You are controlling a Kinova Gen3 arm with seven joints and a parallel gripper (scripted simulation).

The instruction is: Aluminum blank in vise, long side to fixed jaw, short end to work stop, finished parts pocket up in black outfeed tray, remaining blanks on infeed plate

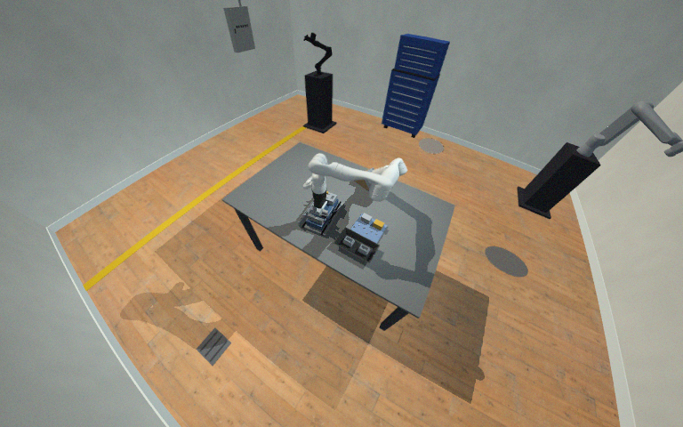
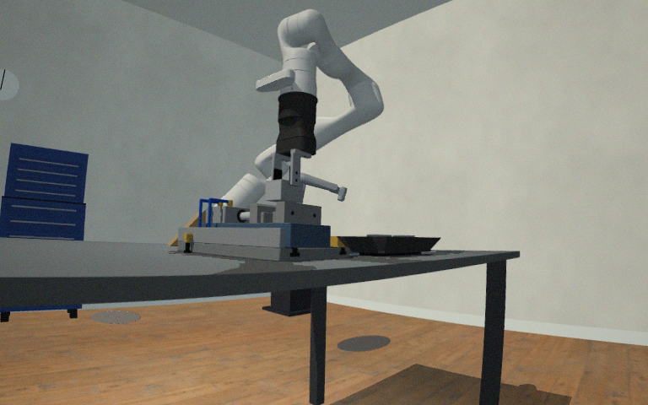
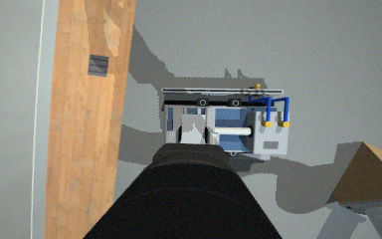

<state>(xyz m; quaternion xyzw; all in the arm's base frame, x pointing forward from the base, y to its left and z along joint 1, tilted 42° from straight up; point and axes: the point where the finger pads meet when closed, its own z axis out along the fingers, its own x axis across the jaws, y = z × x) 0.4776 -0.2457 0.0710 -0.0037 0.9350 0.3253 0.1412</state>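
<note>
Right now the gray blank is 30 mm below my hand. From my hand the other things lie so: yellow brass blank: 360 mm to the left, 170 mm behind, 120 mm below.
</note>
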